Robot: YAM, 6 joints.
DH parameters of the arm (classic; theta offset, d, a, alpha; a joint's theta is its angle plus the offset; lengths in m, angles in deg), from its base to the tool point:
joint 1: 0 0.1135 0.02 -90
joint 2: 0 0 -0.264 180
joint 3: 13.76 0 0.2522 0
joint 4: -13.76 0 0.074 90
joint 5: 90 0 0 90
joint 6: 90 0.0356 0 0
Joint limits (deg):
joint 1: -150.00..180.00
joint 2: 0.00..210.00
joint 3: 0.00..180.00
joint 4: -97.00..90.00
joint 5: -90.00..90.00
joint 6: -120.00..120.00
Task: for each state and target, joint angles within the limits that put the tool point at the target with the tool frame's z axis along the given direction. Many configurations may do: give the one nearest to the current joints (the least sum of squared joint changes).
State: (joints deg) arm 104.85 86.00 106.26 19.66 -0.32 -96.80
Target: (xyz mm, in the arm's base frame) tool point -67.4 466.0 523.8 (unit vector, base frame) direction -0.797 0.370 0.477
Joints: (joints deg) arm 94.93 131.87 152.42 26.95 -49.68 -96.80
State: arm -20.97 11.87 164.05 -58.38 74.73 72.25
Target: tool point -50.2 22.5 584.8 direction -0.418 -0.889 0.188
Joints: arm -56.88 45.69 115.04 -49.34 56.69 72.25
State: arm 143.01 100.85 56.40 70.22 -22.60 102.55
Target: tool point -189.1 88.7 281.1 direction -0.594 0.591 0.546
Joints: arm 158.06 64.48 18.94 80.82 19.04 102.55
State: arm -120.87 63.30 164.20 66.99 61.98 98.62
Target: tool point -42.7 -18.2 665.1 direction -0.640 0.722 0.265
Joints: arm -114.42 90.60 146.71 89.88 61.73 98.62
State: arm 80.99 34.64 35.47 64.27 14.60 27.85
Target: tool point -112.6 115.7 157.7 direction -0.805 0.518 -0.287
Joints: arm 130.79 43.57 5.09 21.12 -15.73 27.85
